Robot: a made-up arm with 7 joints. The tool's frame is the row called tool.
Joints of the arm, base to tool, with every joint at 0 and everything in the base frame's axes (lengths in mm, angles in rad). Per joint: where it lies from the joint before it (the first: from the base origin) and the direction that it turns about. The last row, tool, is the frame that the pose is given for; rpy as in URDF.
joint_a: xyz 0 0 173 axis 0 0 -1
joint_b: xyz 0 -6 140 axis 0 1 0
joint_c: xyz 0 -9 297 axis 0 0 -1
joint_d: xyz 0 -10 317 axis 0 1 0
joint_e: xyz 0 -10 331 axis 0 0 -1
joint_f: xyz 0 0 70 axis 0 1 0
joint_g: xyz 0 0 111 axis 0 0 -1
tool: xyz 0 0 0 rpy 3.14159 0 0
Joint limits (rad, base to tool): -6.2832..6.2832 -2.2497..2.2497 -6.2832..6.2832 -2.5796..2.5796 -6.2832..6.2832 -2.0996..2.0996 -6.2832..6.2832
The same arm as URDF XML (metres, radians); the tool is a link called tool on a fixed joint. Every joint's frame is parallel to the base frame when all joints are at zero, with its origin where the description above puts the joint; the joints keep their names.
<robot name="arm">
<link name="base"/>
<link name="link1"/>
<link name="link2"/>
<link name="link3"/>
<link name="link4"/>
<link name="link5"/>
<link name="link6"/>
<link name="link7"/>
<link name="tool"/>
<joint name="joint_a" type="revolute"><parent link="base"/><child link="link1"/><origin xyz="0.0000 0.0000 0.1730"/><axis xyz="0 0 -1"/><limit lower="-6.2832" upper="6.2832"/></joint>
<joint name="joint_b" type="revolute"><parent link="link1"/><child link="link2"/><origin xyz="0.0000 -0.0060 0.1400"/><axis xyz="0 1 0"/><limit lower="-2.2497" upper="2.2497"/></joint>
<joint name="joint_c" type="revolute"><parent link="link2"/><child link="link3"/><origin xyz="0.0000 -0.0090 0.2970"/><axis xyz="0 0 -1"/><limit lower="-6.2832" upper="6.2832"/></joint>
<joint name="joint_d" type="revolute"><parent link="link3"/><child link="link4"/><origin xyz="0.0000 -0.0100 0.3170"/><axis xyz="0 1 0"/><limit lower="-2.5796" upper="2.5796"/></joint>
<joint name="joint_e" type="revolute"><parent link="link4"/><child link="link5"/><origin xyz="0.0000 -0.0100 0.3310"/><axis xyz="0 0 -1"/><limit lower="-6.2832" upper="6.2832"/></joint>
<joint name="joint_f" type="revolute"><parent link="link5"/><child link="link6"/><origin xyz="0.0000 0.0000 0.0700"/><axis xyz="0 1 0"/><limit lower="-2.0996" upper="2.0996"/></joint>
<joint name="joint_g" type="revolute"><parent link="link6"/><child link="link7"/><origin xyz="0.0000 0.0000 0.1110"/><axis xyz="0 0 -1"/><limit lower="-6.2832" upper="6.2832"/></joint>
<joint name="tool_fixed" type="fixed"><parent link="link7"/><child link="tool"/><origin xyz="0.0000 0.0000 0.0000" rpy="3.1416 0.0000 0.0000"/></joint>
</robot>

